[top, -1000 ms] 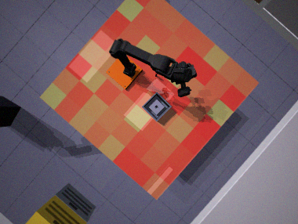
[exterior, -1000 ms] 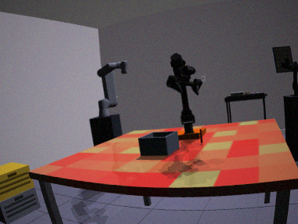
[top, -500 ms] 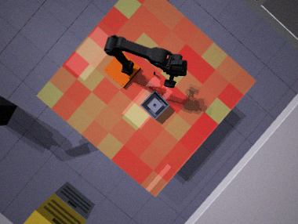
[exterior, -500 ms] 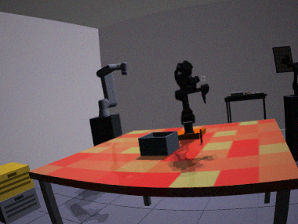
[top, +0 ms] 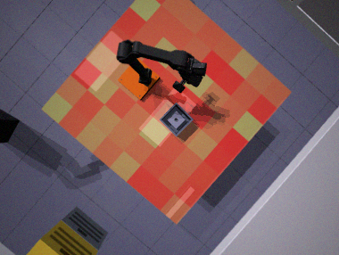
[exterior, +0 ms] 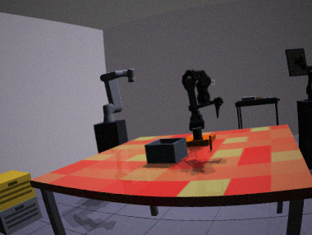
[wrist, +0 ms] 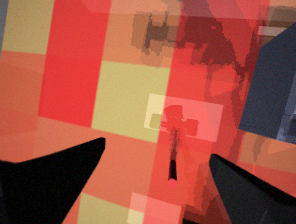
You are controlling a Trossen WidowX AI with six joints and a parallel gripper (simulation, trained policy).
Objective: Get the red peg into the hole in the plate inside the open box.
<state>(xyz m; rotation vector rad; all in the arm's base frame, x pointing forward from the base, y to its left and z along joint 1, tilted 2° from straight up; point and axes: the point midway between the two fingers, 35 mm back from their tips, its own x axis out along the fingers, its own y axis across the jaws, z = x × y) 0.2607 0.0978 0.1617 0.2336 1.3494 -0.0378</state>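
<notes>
The red peg lies 80 mm behind my gripper tip, 10 mm to the right of it and 130 mm below it. From my gripper tip the other things lie so: dark box: 50 mm ahead, 230 mm to the right, 150 mm below; pale plate: 50 mm ahead, 230 mm to the right, 130 mm below.
</notes>
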